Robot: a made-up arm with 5 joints.
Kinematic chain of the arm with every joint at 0, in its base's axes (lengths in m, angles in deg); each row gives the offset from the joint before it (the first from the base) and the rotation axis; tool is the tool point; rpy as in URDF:
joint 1: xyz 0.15 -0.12 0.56 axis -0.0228 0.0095 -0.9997
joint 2: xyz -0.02 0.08 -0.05 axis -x
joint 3: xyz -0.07 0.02 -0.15 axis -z
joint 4: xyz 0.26 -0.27 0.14 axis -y
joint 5: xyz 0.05 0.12 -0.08 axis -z
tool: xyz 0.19 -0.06 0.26 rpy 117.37 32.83 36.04
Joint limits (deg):
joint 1: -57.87..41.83
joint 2: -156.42..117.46
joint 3: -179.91..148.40
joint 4: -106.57..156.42
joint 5: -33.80..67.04
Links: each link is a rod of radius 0.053 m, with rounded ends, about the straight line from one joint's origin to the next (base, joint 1, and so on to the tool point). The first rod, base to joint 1, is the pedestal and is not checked.
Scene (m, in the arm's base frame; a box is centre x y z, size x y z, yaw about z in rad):
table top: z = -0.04
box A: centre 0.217 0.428 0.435 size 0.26 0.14 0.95 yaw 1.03
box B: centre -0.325 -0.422 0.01 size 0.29 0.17 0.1 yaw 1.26
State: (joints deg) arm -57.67 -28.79 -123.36 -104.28 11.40
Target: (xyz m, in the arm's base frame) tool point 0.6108 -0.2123 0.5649
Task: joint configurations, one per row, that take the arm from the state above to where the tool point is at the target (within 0.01 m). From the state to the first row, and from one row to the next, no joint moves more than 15 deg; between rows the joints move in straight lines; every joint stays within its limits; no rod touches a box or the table.
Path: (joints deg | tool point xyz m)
1: -57.71 -43.25 -119.90 -89.59 10.56 | -0.4287 0.1259 0.7059
2: -57.75 -57.70 -116.45 -74.90 9.72 | -0.3541 0.0801 0.8995
3: -57.79 -72.16 -112.99 -60.20 8.89 | -0.2090 0.0042 1.0496
4: -57.83 -86.61 -109.53 -45.51 8.05 | -0.0147 -0.0893 1.1241
5: -57.87 -101.07 -106.08 -30.82 7.21 | 0.1956 -0.1823 1.1058
6: -43.02 -88.70 -92.28 -33.70 19.18 | 0.2177 0.0289 1.0778
7: -28.17 -76.34 -78.49 -36.59 31.14 | 0.3417 0.1640 0.9699
8: -13.32 -63.97 -64.70 -39.47 43.11 | 0.5060 0.1586 0.8180
9: 1.53 -51.60 -50.91 -42.35 55.07 | 0.6192 0.0111 0.6691
10: 16.38 -39.24 -37.11 -45.24 67.04 | 0.6108 -0.2123 0.5649

